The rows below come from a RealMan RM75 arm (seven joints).
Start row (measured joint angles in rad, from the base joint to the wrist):
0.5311 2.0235 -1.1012 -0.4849 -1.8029 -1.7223 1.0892
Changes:
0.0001 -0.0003 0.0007 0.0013 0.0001 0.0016 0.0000
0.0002 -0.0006 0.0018 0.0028 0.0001 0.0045 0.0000
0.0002 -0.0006 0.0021 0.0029 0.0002 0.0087 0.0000
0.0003 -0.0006 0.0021 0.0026 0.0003 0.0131 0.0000
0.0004 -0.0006 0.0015 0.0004 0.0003 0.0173 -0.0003
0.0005 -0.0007 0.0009 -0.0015 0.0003 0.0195 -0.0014
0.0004 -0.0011 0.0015 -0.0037 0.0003 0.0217 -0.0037
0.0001 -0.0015 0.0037 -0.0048 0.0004 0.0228 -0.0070
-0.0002 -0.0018 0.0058 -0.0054 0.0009 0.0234 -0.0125
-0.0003 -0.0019 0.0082 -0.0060 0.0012 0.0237 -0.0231
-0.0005 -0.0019 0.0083 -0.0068 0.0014 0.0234 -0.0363
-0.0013 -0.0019 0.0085 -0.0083 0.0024 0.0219 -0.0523
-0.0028 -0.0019 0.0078 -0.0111 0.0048 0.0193 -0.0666
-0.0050 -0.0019 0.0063 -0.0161 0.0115 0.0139 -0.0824
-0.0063 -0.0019 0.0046 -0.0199 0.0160 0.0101 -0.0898
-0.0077 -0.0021 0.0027 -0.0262 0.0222 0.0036 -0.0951
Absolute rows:
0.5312 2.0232 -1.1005 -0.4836 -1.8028 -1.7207 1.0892
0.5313 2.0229 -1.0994 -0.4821 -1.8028 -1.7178 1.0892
0.5313 2.0229 -1.0991 -0.4820 -1.8027 -1.7136 1.0892
0.5314 2.0229 -1.0991 -0.4823 -1.8026 -1.7092 1.0892
0.5315 2.0229 -1.0997 -0.4845 -1.8026 -1.7050 1.0889
0.5316 2.0228 -1.1003 -0.4864 -1.8026 -1.7028 1.0878
0.5315 2.0224 -1.0997 -0.4886 -1.8026 -1.7006 1.0855
0.5312 2.0220 -1.0975 -0.4897 -1.8025 -1.6995 1.0822
0.5309 2.0217 -1.0954 -0.4903 -1.8020 -1.6989 1.0767
0.5308 2.0216 -1.0930 -0.4909 -1.8017 -1.6986 1.0661
0.5306 2.0216 -1.0929 -0.4917 -1.8015 -1.6989 1.0529
0.5298 2.0216 -1.0927 -0.4932 -1.8005 -1.7004 1.0369
0.5283 2.0216 -1.0934 -0.4960 -1.7981 -1.7030 1.0226
0.5261 2.0216 -1.0949 -0.5010 -1.7914 -1.7084 1.0068
0.5248 2.0216 -1.0966 -0.5048 -1.7869 -1.7122 0.9994
0.5234 2.0214 -1.0985 -0.5111 -1.7807 -1.7187 0.9941

